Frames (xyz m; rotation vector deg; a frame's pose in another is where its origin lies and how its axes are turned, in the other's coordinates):
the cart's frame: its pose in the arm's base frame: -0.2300 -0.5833 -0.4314 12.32 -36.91 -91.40
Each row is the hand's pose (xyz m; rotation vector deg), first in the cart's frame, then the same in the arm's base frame.
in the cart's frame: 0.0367 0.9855 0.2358 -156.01 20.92 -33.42
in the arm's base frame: 0.4889 -0.5555 0.2831 -77.53 123.66 -86.45
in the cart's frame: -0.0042 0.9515 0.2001 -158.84 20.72 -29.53
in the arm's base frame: 0.4836 -0.5260 0.2265 -79.90 124.27 -81.70
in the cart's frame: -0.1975 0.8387 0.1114 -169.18 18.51 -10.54
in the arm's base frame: 0.4594 -0.3643 0.0498 -89.47 123.87 -61.06
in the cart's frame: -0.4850 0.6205 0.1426 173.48 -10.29 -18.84
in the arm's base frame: 0.2989 -0.0789 -0.1052 -104.17 120.73 -28.50
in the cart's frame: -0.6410 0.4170 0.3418 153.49 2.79 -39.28
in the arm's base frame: 0.0482 0.1262 -0.0838 -118.63 113.91 2.91
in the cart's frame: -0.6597 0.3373 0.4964 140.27 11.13 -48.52
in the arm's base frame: -0.0944 0.1869 -0.0026 -126.56 107.07 21.47
